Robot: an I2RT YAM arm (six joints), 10 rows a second.
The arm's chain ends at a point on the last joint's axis. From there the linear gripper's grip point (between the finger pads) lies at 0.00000 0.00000 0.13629 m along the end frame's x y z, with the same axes.
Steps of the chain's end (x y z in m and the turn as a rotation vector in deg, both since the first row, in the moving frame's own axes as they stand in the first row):
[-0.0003 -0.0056 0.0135 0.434 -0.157 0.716]
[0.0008 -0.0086 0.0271 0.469 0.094 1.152]
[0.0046 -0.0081 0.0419 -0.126 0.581 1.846]
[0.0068 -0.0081 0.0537 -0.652 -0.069 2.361]
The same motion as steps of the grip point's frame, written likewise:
[-0.0007 -0.0066 0.0135 0.434 -0.157 0.716]
[0.0010 -0.0097 0.0271 0.469 0.094 1.152]
[0.0060 -0.0078 0.0419 -0.126 0.581 1.846]
[0.0066 -0.0066 0.0537 -0.652 -0.069 2.361]

